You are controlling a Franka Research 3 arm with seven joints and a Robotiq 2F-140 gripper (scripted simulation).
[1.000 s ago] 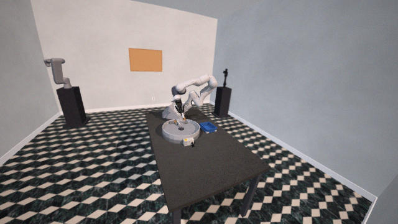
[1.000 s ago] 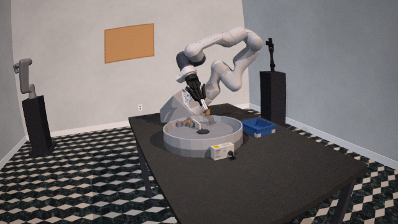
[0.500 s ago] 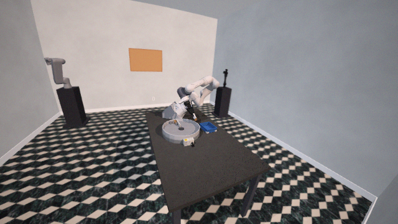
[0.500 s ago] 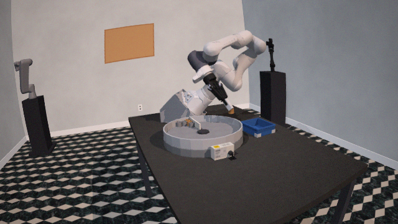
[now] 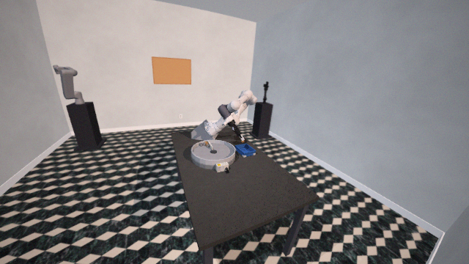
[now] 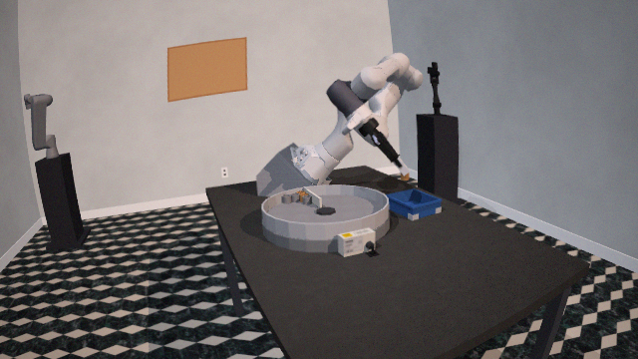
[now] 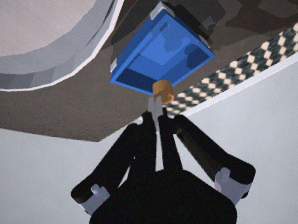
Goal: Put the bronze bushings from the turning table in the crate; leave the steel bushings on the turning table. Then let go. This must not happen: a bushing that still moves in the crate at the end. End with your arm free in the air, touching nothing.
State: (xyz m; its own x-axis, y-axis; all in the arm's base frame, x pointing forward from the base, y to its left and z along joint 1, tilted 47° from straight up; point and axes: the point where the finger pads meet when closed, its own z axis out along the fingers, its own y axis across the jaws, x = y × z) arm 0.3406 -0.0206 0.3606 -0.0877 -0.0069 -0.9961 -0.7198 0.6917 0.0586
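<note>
Right now my hand is 15 cm above the blue crate, 5 cm to the right of it and 1 cm short of it. From my hand the other things lie so: round grey turning table (30 cm to the right, 12 cm below, 1 cm ahead).
</note>
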